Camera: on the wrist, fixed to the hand. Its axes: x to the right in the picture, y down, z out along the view.
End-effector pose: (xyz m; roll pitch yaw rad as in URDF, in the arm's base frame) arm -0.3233 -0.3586 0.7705 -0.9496 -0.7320 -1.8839
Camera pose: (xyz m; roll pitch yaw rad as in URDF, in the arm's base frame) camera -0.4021 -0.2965 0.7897 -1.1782 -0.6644 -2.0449
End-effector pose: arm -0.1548 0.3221 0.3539 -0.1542 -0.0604 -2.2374
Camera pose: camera -0.2211 0.3877 0.3122 -0.4868 0.0727 -2.2825
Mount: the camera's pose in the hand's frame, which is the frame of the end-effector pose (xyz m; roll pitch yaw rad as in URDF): -0.0131 -0.0853 -0.0547 -0.3340 0.1384 -0.0243
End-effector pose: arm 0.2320 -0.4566 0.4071 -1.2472 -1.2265 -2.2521
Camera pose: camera 0.2111 -0.3570 0.4162 -1.2310 -1.1809 -2.6249
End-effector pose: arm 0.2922 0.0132 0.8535 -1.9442 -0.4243 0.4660
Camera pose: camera 0.2539 -0.0282 0.9387 -2.2160 -0.4937 0.3297
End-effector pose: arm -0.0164 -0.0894 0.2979 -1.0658 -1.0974 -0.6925
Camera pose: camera -0.1109 -0.1268 0.3082 -1.1676 -1.0361 -0.9553
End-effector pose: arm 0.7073 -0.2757 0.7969 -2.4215 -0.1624 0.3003
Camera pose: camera 0.6716 -0.2574 0.8909 -2.7370 -0.2818 0.2243
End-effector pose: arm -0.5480 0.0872 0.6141 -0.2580 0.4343 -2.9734
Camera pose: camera -0.5395 0.1865 0.5914 -0.6234 0.5610 -3.0425
